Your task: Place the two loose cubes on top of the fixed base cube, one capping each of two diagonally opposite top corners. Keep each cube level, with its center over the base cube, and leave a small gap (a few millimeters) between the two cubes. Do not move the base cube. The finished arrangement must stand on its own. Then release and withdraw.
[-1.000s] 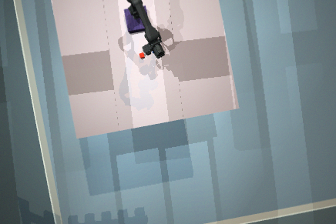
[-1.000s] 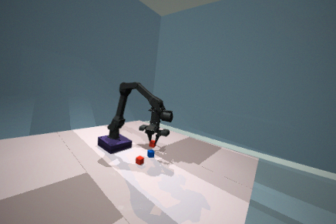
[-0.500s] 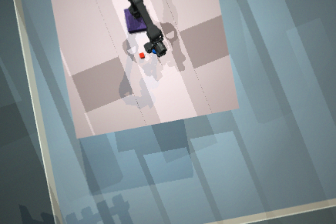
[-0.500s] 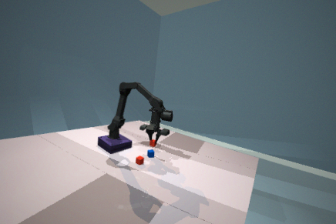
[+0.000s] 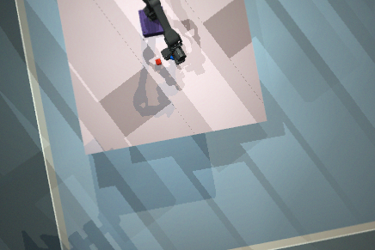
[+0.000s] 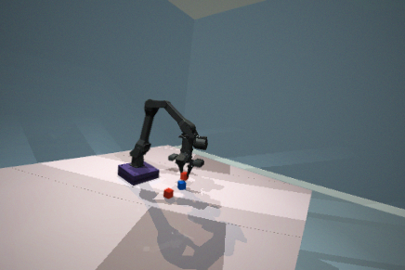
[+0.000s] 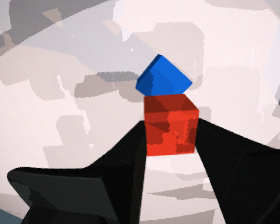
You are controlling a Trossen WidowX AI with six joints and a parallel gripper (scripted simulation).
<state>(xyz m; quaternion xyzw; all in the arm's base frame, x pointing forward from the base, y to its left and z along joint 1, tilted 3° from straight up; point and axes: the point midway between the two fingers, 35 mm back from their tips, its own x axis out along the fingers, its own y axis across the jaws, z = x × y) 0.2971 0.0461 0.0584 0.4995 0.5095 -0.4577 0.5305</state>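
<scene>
Right now the blue cube is 20 mm to the right of my gripper tip and 50 mm below it. From my gripper tip the other things lie so: red cube (130 mm to the right, 50 mm below).
</scene>
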